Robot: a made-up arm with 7 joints. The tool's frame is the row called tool.
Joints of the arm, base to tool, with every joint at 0 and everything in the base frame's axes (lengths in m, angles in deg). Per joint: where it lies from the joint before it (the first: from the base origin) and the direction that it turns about. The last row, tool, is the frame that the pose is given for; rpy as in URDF.
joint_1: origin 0.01 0.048 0.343 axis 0 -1 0
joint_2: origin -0.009 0.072 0.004 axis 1 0 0
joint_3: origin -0.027 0.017 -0.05 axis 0 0 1
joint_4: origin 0.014 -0.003 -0.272 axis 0 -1 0
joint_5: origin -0.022 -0.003 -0.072 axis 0 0 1
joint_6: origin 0.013 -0.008 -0.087 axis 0 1 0
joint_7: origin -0.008 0.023 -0.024 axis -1 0 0
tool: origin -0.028 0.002 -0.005 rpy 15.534 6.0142 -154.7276
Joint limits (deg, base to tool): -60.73..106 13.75..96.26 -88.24..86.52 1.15..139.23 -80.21..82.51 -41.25..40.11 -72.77..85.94
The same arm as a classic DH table. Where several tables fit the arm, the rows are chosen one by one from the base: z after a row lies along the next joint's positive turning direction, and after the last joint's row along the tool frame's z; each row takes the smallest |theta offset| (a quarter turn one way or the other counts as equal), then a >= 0, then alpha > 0; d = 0 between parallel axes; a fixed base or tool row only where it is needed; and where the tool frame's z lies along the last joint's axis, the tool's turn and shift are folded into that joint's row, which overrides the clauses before.
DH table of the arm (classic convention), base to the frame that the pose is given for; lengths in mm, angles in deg. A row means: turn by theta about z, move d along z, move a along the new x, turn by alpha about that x. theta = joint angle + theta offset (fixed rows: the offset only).
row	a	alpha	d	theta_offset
base (fixed)	10.0	90.00	343.0	0.00
joint_1	4.0	90.00	-120.0	90.00
joint_2	17.0	-90.00	-36.0	-90.00
joint_3	14.0	90.00	-322.0	-90.00
joint_4	-22.0	-90.00	6.0	0.00
joint_5	13.0	-90.00	-159.0	0.00
joint_6	24.0	-90.00	15.0	90.00
joint_7	3.0	78.13	36.9	-78.26
tool (fixed)	0.0	0.00	-4.6	113.23
Joint limits (deg, base to tool): -60.73..106.00 13.75..96.26 -88.24..86.52 1.15..139.23 -80.21..82.51 -41.25..40.11 -72.77..85.94

